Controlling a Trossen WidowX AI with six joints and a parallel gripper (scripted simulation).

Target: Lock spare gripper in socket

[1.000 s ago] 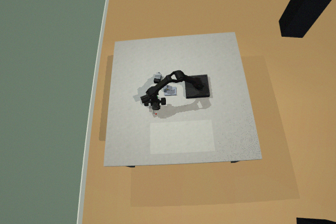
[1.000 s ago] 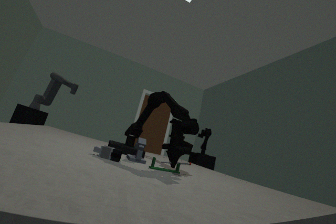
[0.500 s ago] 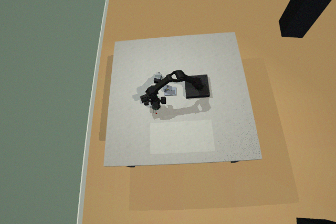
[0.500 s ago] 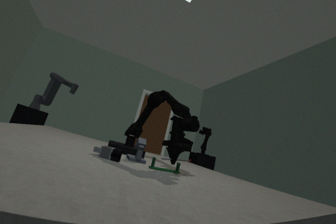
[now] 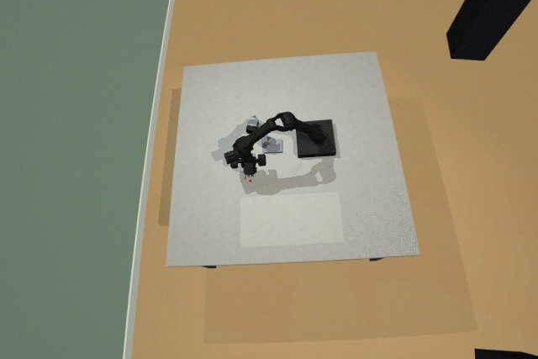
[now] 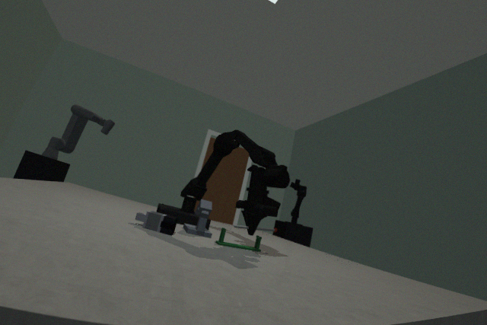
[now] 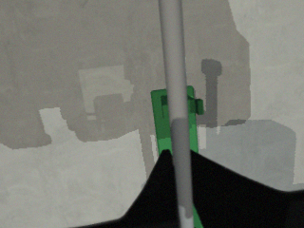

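The green rack is 3 cm to the right of my gripper tip, 2 cm below it and 1 cm ahead of it. Also, from my gripper tip: spare gripper: 29 cm to the right, 3 cm ahead, 2 cm below; grey mount socket: 15 cm to the right, 8 cm behind, 1 cm above.
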